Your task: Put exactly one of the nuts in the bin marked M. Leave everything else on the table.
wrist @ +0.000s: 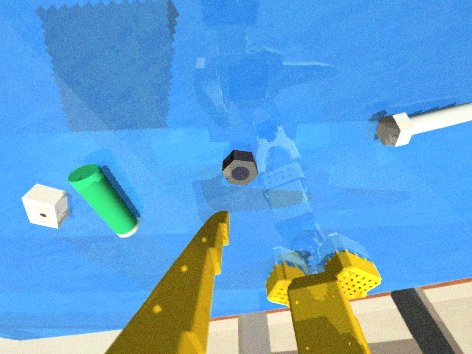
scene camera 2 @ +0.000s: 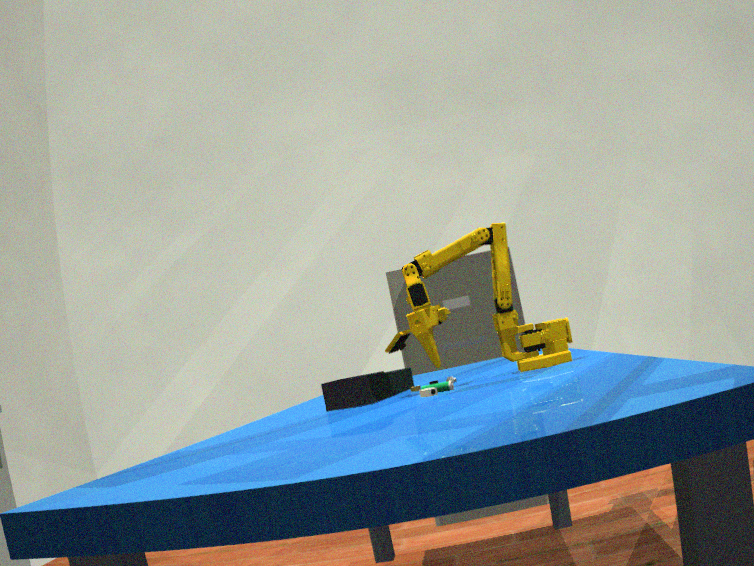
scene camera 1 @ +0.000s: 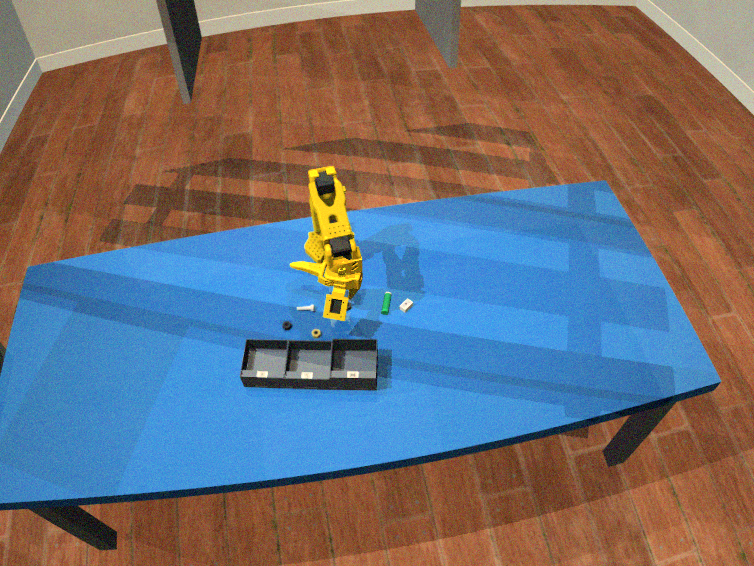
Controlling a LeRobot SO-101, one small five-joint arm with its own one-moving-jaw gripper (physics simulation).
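Frame: origin at the arm's base, x down, y left, z ahead, level; centimetres.
Where they show: end effector, tool point: (wrist: 228, 223) (scene camera 2: 438, 364) (scene camera 1: 348, 297); arm's base, origin of the base link: (wrist: 313, 267) (scene camera 2: 534, 368).
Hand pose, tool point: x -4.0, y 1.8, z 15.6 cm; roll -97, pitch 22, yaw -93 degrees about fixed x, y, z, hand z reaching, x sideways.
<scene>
Things, the pixels of their top centre, and the offset from my tool point.
- dark grey hex nut, middle of its top: (wrist: 240, 173) dx +3.1, dy -0.4, dz -0.5 cm
- black nut, middle of its top: (scene camera 1: 286, 324) dx +3.1, dy -13.0, dz +2.1 cm
- brass nut, middle of its top: (scene camera 1: 315, 332) dx +3.1, dy -7.4, dz +5.1 cm
- black three-part bin tray, middle of its top: (scene camera 2: 369, 373) (scene camera 1: 307, 357) dx -0.7, dy -9.4, dz +12.9 cm
- right compartment's label, middle of its top: (scene camera 1: 352, 374) dx -0.3, dy -1.8, dz +17.8 cm
- white bolt, middle of its top: (wrist: 442, 130) (scene camera 1: 305, 305) dx +2.6, dy -8.8, dz -1.5 cm
- green cylinder, middle of its top: (wrist: 103, 214) (scene camera 2: 437, 383) (scene camera 1: 386, 300) dx +2.5, dy +7.5, dz +0.5 cm
- small white box, middle of its top: (wrist: 41, 214) (scene camera 2: 427, 388) (scene camera 1: 406, 303) dx +2.8, dy +11.3, dz +1.8 cm
A dark grey hex nut (wrist: 240, 169) lies on the table, just beyond the tip of the notched fixed jaw (wrist: 212, 250) in the wrist view. In scene camera 1 that nut is mostly hidden by the wrist. My gripper (scene camera 1: 322, 281) (scene camera 2: 442, 338) is wide open and empty, with its fixed jaw tip above the table. A black nut (scene camera 1: 286, 325) and a brass nut (scene camera 1: 316, 333) lie near the back wall of the black three-part bin tray (scene camera 1: 310, 383) (scene camera 2: 353, 392). The right compartment's label (scene camera 1: 352, 374) looks like M, but the print is blurred.
A white bolt (scene camera 1: 305, 308) (wrist: 440, 118) lies left of the wrist in scene camera 1. A green cylinder (scene camera 1: 386, 303) (scene camera 2: 440, 386) (wrist: 107, 201) and a small white box (scene camera 1: 406, 305) (scene camera 2: 428, 392) (wrist: 45, 206) lie right of it. The tray's walls stand up from the table.
</scene>
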